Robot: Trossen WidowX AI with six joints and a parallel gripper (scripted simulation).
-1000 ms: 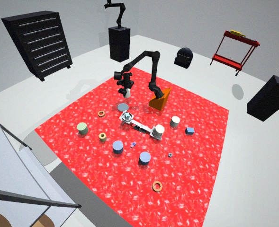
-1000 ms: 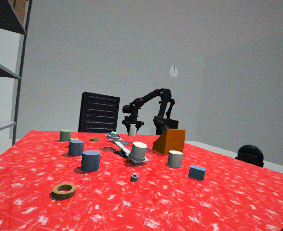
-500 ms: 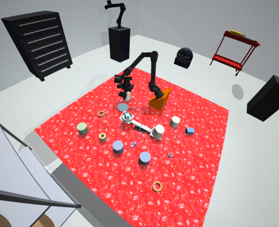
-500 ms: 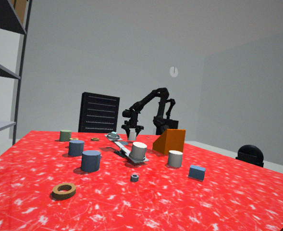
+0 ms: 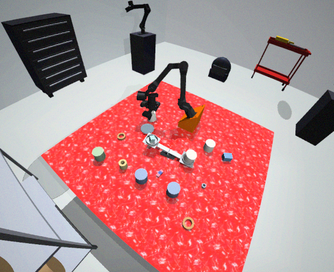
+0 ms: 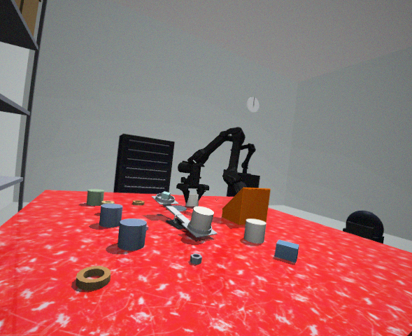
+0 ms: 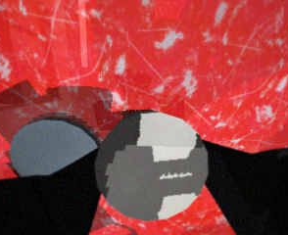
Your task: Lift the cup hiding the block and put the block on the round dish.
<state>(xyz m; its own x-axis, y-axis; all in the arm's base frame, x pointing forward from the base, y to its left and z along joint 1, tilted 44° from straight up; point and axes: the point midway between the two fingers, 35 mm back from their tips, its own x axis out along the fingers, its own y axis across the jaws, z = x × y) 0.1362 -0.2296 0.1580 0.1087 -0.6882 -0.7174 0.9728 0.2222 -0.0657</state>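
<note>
Right now the grey-green block is 20 cm ahead of my gripper tip, 18 cm to the left of it and 6 cm above it. Also, from my gripper tip: grey balance (30 cm to the left, 18 cm ahead); pale blue round dish (10 cm ahead, 4 cm to the left, 2 cm below); balance beam (30 cm to the left, 18 cm ahead, 1 cm above).
</note>
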